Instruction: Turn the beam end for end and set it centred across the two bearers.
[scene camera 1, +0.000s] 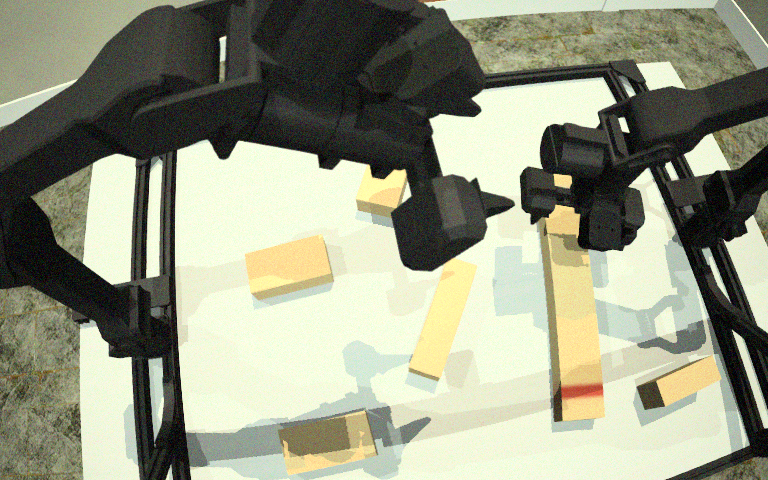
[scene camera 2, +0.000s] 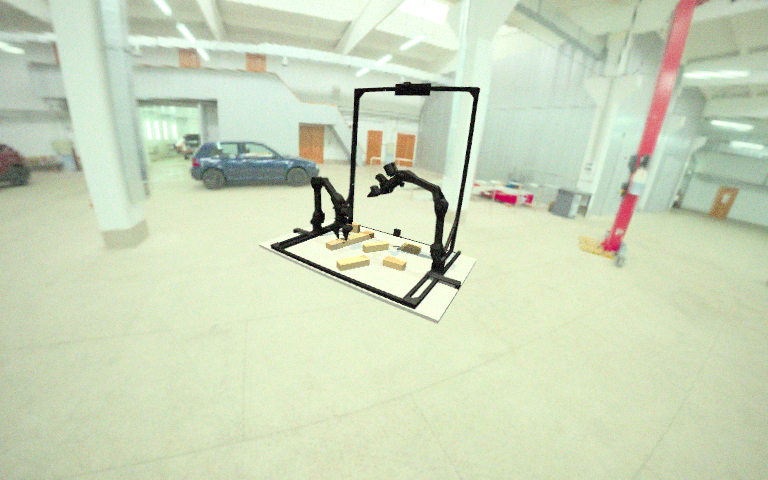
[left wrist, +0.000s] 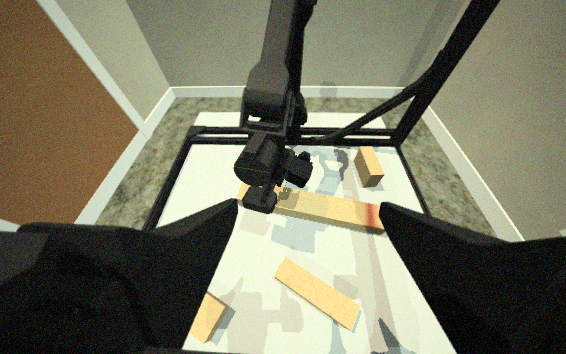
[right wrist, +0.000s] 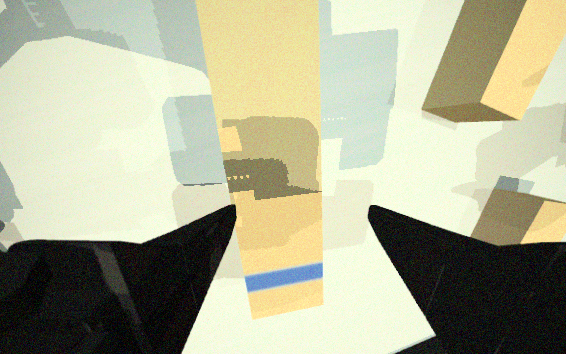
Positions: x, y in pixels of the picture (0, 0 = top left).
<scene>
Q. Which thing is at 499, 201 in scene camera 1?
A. The left gripper.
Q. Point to the right gripper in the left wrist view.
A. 273, 198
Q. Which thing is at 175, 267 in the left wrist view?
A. The left gripper.
</scene>
